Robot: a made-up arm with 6 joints.
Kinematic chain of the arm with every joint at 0, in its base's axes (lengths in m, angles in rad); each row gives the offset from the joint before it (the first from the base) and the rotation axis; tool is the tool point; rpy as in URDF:
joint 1: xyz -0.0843 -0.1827 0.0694 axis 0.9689 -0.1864 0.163
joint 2: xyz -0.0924 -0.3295 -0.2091 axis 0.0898 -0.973 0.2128
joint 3: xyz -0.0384 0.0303 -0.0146 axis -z
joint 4: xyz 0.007 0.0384 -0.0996 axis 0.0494 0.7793 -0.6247
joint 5: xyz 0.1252 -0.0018 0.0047 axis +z
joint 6: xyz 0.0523 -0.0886 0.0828 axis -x
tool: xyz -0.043 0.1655 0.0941 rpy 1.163 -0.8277 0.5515
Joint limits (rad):
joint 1: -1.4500..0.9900
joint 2: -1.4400..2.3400
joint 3: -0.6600..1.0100
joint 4: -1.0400..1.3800
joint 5: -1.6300..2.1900
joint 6: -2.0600..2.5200
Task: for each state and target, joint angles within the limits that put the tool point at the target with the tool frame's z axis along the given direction. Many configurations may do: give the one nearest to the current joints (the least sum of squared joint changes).
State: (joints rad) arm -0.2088 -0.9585 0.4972 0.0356 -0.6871 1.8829
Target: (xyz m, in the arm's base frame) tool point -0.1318 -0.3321 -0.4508 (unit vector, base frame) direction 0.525 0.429 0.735
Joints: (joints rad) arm 0.4839 -0.8432 0.2931 -0.7528 -0.4525 2.1046
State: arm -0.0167 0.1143 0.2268 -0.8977 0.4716 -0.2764
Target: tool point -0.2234 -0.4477 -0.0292 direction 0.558 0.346 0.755
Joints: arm -0.5507 -0.3237 0.6725 -0.8650 0.9321 0.4732
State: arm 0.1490 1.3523 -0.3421 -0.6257 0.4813 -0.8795
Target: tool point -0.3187 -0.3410 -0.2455 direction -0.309 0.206 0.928
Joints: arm 0.3216 1.9504 -0.6600 0.0891 1.1207 -0.4498
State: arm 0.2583 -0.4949 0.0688 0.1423 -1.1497 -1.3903
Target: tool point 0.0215 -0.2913 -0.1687 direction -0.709 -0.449 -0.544
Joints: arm 0.7340 -0.0214 -0.3973 0.4638 -1.2721 -0.6880
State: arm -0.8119 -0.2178 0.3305 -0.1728 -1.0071 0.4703
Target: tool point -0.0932 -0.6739 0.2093 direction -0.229 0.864 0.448
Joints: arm -0.9851 -0.1522 0.1946 0.4335 -1.6065 0.3591
